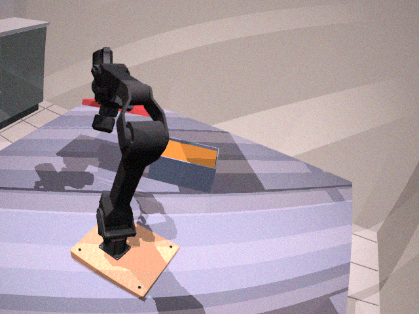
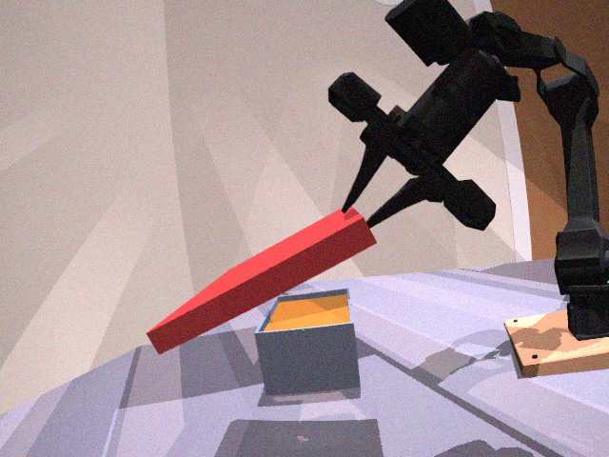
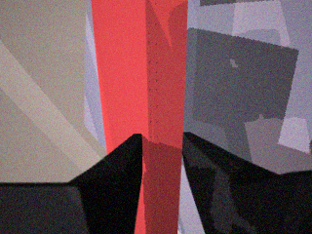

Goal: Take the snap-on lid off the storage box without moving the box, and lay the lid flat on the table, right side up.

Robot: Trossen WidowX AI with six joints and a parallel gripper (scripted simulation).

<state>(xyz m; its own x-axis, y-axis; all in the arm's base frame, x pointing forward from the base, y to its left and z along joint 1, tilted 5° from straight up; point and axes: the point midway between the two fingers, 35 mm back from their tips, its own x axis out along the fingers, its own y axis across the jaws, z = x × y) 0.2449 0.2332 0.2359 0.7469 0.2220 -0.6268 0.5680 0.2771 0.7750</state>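
Right now the red lid is 7 cm ahead of my gripper tip, 2 cm to the left of it and 2 cm below it. The rest, counted from my gripper tip: grey-blue storage box (15 cm ahead, 20 cm to the right, 18 cm below).
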